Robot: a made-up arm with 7 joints. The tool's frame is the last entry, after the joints. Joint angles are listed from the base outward. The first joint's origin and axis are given. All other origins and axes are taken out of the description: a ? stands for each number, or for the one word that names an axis. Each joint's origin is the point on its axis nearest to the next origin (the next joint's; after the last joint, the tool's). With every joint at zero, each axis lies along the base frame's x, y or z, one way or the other. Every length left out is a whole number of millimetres.
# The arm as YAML. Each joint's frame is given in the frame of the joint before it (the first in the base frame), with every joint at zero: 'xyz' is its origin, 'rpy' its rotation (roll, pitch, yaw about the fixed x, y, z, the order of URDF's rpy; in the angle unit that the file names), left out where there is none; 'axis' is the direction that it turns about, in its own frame. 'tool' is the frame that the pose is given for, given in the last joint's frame.
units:
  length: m
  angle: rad
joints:
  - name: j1
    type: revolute
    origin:
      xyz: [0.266, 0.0, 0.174]
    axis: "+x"
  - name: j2
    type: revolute
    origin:
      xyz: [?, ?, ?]
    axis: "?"
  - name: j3
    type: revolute
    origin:
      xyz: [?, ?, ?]
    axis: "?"
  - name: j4
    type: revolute
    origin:
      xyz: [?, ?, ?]
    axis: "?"
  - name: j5
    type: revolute
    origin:
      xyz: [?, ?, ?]
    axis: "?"
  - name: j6
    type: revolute
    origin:
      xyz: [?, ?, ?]
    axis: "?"
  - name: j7
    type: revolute
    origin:
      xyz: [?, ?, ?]
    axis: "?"
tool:
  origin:
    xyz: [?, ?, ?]
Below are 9 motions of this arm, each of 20 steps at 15 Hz.
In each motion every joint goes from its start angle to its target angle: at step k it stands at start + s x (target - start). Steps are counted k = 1, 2, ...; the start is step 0. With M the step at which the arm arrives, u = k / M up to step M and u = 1 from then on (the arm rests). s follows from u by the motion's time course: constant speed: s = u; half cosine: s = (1 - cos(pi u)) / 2; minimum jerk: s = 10 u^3 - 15 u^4 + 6 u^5.
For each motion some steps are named. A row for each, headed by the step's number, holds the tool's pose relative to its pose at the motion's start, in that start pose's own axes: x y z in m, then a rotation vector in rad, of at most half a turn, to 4 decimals.
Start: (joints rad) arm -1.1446 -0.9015 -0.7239 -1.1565 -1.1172 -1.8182 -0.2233
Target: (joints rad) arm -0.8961 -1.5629 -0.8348 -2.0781 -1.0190 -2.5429 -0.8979
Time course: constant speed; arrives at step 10
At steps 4, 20:
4: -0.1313 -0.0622 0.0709 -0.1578 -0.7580 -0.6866
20: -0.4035 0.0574 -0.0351 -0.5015 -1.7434 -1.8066

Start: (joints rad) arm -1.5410 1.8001 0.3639 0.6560 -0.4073 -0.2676 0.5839
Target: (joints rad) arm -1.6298 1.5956 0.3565 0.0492 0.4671 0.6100 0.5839
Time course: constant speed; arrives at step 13
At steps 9, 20:
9: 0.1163 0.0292 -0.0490 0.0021 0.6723 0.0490
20: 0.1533 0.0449 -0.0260 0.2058 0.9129 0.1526

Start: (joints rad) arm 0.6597 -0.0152 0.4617 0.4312 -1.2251 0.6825 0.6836
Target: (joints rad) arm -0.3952 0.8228 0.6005 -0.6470 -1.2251 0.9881 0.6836
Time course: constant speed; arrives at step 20
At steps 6, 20:
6: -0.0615 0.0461 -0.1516 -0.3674 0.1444 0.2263
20: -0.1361 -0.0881 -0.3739 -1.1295 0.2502 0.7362

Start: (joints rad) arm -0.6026 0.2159 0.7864 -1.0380 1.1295 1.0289 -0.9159
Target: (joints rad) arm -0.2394 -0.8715 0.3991 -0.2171 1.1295 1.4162 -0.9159
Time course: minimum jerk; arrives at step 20
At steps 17, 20:
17: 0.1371 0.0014 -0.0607 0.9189 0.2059 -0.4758
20: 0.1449 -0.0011 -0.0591 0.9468 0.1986 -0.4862

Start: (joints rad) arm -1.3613 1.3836 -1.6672 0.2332 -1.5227 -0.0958 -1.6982
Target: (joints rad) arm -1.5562 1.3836 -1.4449 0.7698 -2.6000 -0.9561 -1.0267
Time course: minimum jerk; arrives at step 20
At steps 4, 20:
4: 0.0050 -0.0069 0.0115 -0.0374 -0.0180 -0.0229
20: -0.0118 -0.3286 0.1224 -0.5395 -0.0124 -0.9743

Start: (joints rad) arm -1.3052 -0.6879 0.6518 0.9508 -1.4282 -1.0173 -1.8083
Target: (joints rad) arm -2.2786 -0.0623 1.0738 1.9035 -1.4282 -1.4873 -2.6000
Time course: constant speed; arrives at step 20
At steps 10, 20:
10: 0.1763 -0.1322 -0.0192 0.4918 0.1696 0.0140
20: 0.1348 0.1056 -0.0197 1.0257 0.3373 0.3561

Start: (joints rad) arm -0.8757 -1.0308 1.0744 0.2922 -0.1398 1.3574 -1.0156
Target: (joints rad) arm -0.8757 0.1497 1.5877 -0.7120 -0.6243 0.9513 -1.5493
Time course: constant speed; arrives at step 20
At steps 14, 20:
14: -0.4873 0.1480 -0.2363 -0.9594 -0.3271 0.9529
20: -0.6995 0.0286 -0.3404 -1.2944 -0.6501 1.5164

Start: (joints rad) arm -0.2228 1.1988 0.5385 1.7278 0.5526 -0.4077 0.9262
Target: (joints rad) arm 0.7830 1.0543 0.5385 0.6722 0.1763 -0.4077 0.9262
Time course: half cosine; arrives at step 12
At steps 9, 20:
9: 0.3219 -0.1702 0.7539 1.4040 -0.7369 -0.5972
20: 0.2940 -0.2839 0.8229 1.6294 -0.9135 -0.6816

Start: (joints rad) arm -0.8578 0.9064 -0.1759 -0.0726 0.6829 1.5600 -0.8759
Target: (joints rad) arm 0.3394 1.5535 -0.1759 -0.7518 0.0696 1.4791 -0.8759
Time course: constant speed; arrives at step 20
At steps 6, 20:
6: -0.1900 0.1489 0.0783 -0.1510 -0.1836 0.4025
20: -0.7305 0.1202 0.0717 -0.5413 -0.7594 1.2393

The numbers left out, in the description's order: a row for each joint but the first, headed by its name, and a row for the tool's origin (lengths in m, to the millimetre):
j2: xyz 0.0 -0.048 0.218, axis +z
j3: xyz -0.277 0.112 0.0, axis -x
j4: xyz 0.0 -0.067 -0.042, axis +z
j5: xyz -0.077 0.309 0.0, axis +y
j6: xyz 0.064 0.0 0.102, axis +z
j7: xyz -0.133 0.126 0.0, axis +y
tool: xyz 0.331 0.0 -0.065

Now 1 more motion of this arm.
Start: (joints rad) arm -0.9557 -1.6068 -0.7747 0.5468 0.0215 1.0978 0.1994
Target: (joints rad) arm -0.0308 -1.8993 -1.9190 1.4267 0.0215 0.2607 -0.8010
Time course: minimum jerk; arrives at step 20
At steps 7, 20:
7: 0.0244 -0.0945 0.2208 0.0759 -0.4926 -0.1945
20: -0.1671 -0.2899 0.4094 -0.4668 -1.7879 -0.9558

